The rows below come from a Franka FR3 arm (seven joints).
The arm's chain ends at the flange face. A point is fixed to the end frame.
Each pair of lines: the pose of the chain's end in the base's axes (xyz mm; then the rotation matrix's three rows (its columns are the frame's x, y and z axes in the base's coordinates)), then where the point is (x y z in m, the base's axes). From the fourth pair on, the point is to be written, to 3 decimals.
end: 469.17 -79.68 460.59; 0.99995 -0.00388 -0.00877; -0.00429 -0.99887 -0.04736; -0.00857 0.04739 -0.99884
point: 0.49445 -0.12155 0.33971
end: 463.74 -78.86 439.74; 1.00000 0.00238 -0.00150; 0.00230 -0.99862 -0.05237; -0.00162 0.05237 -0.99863
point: 0.49014 -0.12116 0.31925
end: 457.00 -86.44 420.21; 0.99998 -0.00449 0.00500; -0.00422 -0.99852 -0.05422; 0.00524 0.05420 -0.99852
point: 0.48395 -0.12914 0.29998
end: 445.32 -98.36 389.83; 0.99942 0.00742 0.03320; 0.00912 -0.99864 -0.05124; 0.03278 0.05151 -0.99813
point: 0.476 -0.140 0.270
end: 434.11 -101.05 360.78; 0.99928 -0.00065 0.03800; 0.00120 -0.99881 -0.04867; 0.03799 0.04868 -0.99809
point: 0.465 -0.143 0.241
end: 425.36 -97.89 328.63; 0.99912 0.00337 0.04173; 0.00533 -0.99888 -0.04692; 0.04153 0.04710 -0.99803
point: 0.457 -0.139 0.209
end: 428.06 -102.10 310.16; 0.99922 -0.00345 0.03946; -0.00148 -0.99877 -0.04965; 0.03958 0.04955 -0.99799
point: 0.459 -0.144 0.191
